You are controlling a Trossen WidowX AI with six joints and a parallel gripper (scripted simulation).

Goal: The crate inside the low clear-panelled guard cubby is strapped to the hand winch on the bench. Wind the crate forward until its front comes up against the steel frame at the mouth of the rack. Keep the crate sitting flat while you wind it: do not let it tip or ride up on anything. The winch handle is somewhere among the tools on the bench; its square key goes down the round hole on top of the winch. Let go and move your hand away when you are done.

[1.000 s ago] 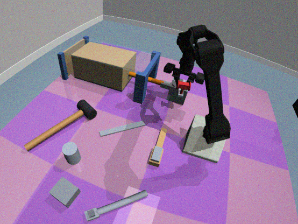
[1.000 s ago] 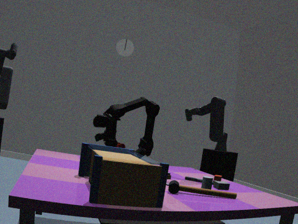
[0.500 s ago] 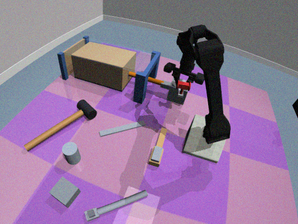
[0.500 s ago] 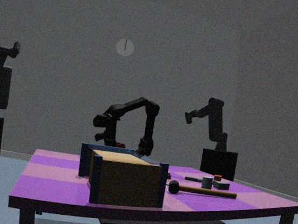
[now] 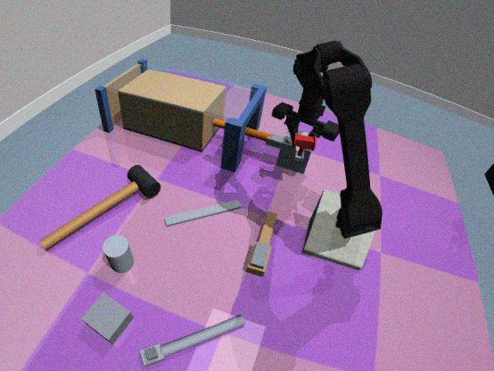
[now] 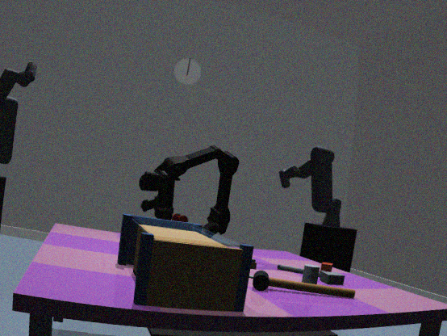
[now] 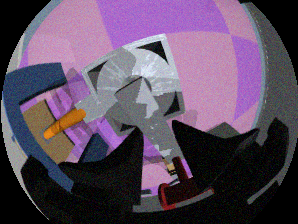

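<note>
My gripper tip is 20 mm to the right of the grey crank handle and 20 mm below it. Also, from my gripper tip: grey winch: 10 mm behind, 50 mm to the right, 60 mm below; blue frame: 170 mm ahead, 40 mm to the right, 10 mm above; red knob: 10 mm behind, 60 mm to the left, 50 mm above.
</note>
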